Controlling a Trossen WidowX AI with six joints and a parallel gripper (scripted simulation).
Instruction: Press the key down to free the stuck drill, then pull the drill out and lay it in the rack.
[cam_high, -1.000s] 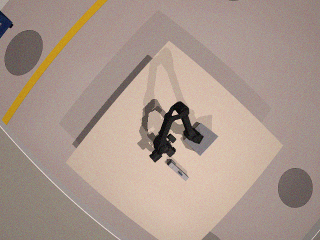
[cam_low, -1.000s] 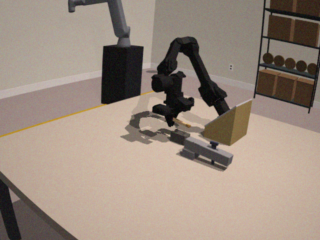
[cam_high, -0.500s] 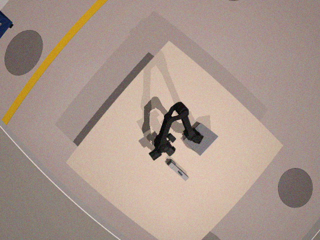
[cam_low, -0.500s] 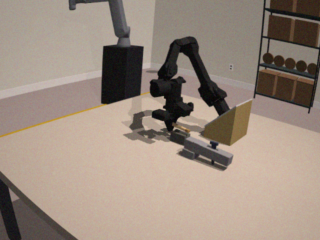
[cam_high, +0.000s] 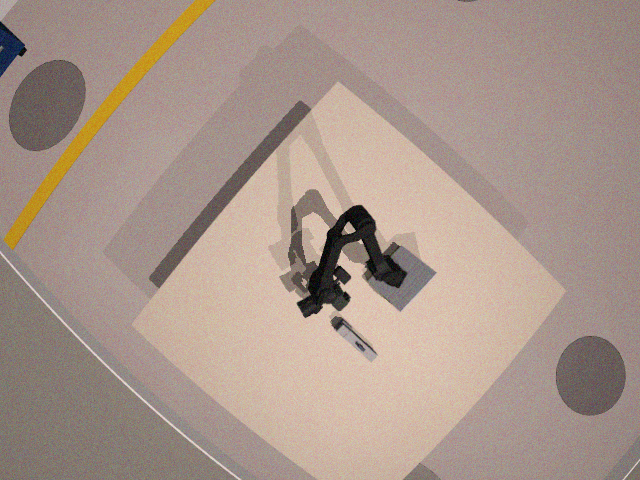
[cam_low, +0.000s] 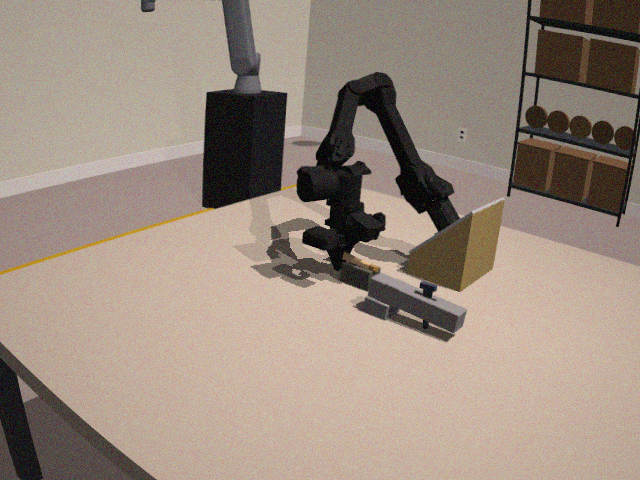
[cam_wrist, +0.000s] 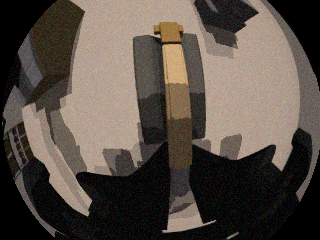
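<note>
Right now my gripper tip is 40 mm to the right of the drill, 30 mm below it and 10 mm short of it. Round my gripper tip: housing block: 200 mm to the left, 110 mm ahead, 20 mm above; then rack: 50 mm to the left, 10 mm ahead, 10 mm above; then key: 230 mm to the left, 120 mm ahead, 40 mm above.
</note>
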